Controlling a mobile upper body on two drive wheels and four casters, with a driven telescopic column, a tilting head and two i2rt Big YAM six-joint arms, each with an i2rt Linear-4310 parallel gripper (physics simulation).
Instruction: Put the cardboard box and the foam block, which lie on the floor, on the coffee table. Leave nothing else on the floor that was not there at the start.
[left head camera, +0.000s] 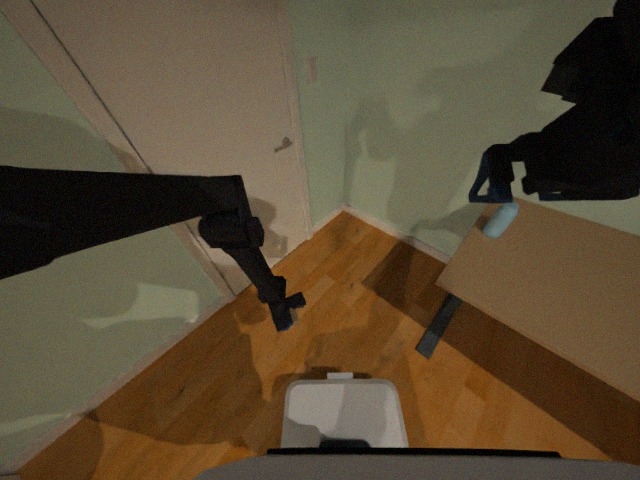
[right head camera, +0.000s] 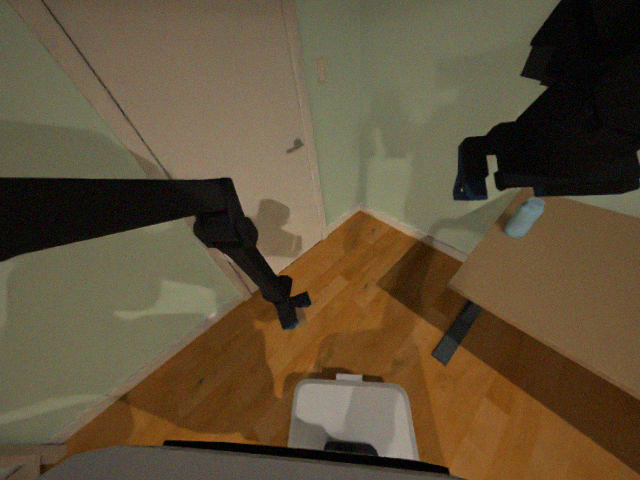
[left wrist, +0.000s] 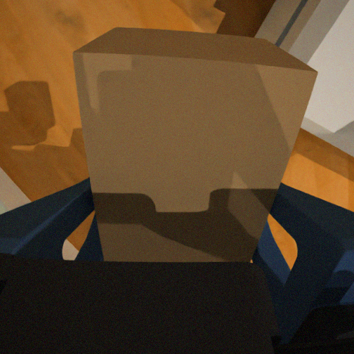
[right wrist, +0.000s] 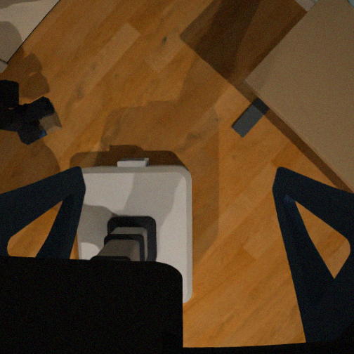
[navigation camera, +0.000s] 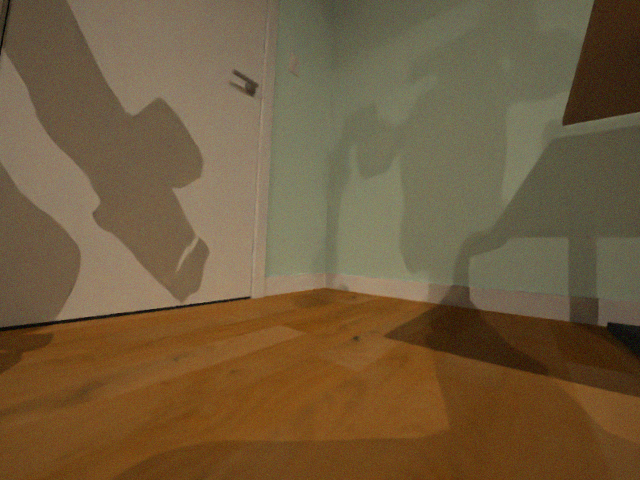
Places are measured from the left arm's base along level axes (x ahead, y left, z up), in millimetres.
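Where they show: left gripper, fingertip midpoint: (left head camera: 283, 322) (right head camera: 291, 321); right gripper, fingertip midpoint: (left head camera: 504, 197) (right head camera: 493, 193).
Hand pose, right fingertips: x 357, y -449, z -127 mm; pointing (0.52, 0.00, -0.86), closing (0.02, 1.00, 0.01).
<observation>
After its pixels a point has its place.
The brown cardboard box (left wrist: 185, 125) (right wrist: 51, 121) is held between the fingers of my left gripper (left head camera: 291, 312) (right head camera: 297, 312) {x 471, y 12, z -844 mm}, which is shut on it above the floor. In the head views the box is mostly hidden by the gripper. My right gripper (left head camera: 516, 196) {x 356, y -449, z -127 mm} (right head camera: 504, 191) {x 356, y -449, z -127 mm} (right wrist: 178, 177) is open and empty, high up near the coffee table's far left corner as seen in the head views. The coffee table (left head camera: 558, 299) {x 471, y -996, z -683 mm} (right head camera: 573, 289) {x 533, y -987, z -683 mm} (right wrist: 310, 85) has a plain brown top and stands at the right. The foam block cannot be made out in these views.
A light blue bottle-like thing (left head camera: 500, 220) {x 777, y -910, z -579 mm} (right head camera: 524, 217) {x 776, y -911, z -573 mm} is on the table near its far left edge. A dark grey bar (left head camera: 438, 328) (right head camera: 455, 334) (right wrist: 249, 118) sticks out beneath the table. The white base (left head camera: 341, 405) {x 218, y -223, z -1143 mm} (right head camera: 351, 408) {x 215, y -234, z -1144 mm} is at the bottom. A door (navigation camera: 155, 62) {x 1151, y 296, z -580 mm} and green walls stand behind.
</observation>
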